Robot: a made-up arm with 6 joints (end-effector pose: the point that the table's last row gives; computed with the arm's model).
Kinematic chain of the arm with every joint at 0, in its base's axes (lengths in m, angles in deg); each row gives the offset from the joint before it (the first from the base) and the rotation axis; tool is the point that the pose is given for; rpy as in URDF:
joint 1: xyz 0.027 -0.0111 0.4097 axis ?
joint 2: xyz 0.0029 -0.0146 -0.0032 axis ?
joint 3: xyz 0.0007 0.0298 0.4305 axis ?
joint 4: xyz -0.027 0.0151 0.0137 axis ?
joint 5: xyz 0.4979 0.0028 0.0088 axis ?
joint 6: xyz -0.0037 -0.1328 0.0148 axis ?
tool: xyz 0.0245 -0.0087 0.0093 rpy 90 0 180
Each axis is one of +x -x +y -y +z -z.
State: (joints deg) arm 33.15 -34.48 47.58 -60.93 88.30 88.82
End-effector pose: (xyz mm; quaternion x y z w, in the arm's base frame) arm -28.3 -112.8 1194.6 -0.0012 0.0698 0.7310 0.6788
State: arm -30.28 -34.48 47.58 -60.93 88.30 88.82
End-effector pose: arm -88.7 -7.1 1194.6 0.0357 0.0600 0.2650 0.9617
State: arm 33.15 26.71 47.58 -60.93 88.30 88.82
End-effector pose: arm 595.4 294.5 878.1 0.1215 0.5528 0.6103 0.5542
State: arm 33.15 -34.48 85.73 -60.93 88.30 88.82
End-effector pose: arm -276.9 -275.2 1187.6 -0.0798 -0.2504 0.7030 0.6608
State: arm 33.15 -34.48 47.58 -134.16 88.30 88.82
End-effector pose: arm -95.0 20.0 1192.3 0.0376 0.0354 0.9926 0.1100
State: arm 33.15 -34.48 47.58 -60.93 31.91 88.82
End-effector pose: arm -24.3 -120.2 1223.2 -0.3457 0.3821 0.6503 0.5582
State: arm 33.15 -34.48 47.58 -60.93 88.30 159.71
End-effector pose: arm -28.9 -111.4 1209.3 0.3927 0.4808 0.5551 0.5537
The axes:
joint 1: +z
joint 2: +y
joint 3: -y
joint 4: -x
joint 5: -y
joint 6: -x

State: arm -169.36 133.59 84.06 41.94 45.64 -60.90
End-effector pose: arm -695.3 -91.5 -167.7 0.4628 0.0789 0.3407 0.8146
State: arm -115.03 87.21 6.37 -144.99 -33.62 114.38
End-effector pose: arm -54.5 -468.0 -75.8 0.4617 -0.0853 0.7169 0.5154
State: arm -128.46 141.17 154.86 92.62 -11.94 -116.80
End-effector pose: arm -383.6 -598.3 330.5 0.4529 0.2713 0.2248 0.8190
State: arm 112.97 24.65 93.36 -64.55 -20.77 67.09
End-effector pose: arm -104.0 418.1 1231.2 0.8096 -0.0125 -0.5084 0.2932
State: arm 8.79 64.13 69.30 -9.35 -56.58 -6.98
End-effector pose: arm 923.6 18.0 634.0 -0.2535 -0.5639 -0.6924 0.3720
